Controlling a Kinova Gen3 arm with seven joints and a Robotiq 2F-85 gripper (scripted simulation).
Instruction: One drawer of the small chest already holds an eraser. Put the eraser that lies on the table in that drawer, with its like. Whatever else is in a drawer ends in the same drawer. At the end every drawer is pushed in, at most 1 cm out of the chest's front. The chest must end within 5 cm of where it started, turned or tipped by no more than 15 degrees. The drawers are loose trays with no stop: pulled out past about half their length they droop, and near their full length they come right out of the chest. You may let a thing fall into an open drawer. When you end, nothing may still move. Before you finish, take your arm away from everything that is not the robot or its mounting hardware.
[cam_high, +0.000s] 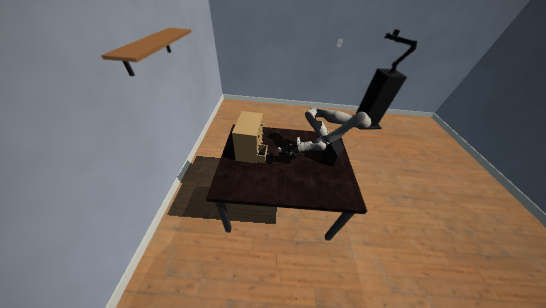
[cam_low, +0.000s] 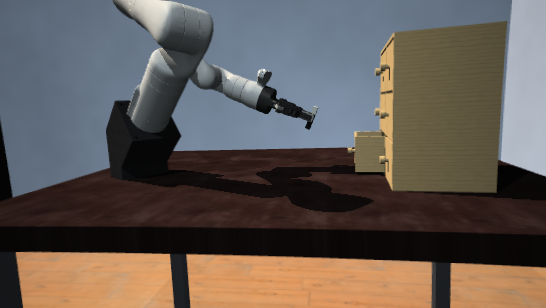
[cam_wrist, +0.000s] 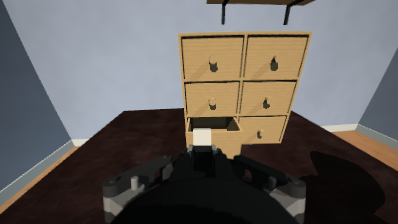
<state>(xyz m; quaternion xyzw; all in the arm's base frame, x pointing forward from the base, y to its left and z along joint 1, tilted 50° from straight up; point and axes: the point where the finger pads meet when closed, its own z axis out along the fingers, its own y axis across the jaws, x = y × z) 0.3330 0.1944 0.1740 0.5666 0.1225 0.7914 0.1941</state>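
My gripper is now 10 mm short of the white eraser. Round my hand: blue eraser 170 mm ahead, 110 mm to the right, 130 mm below.
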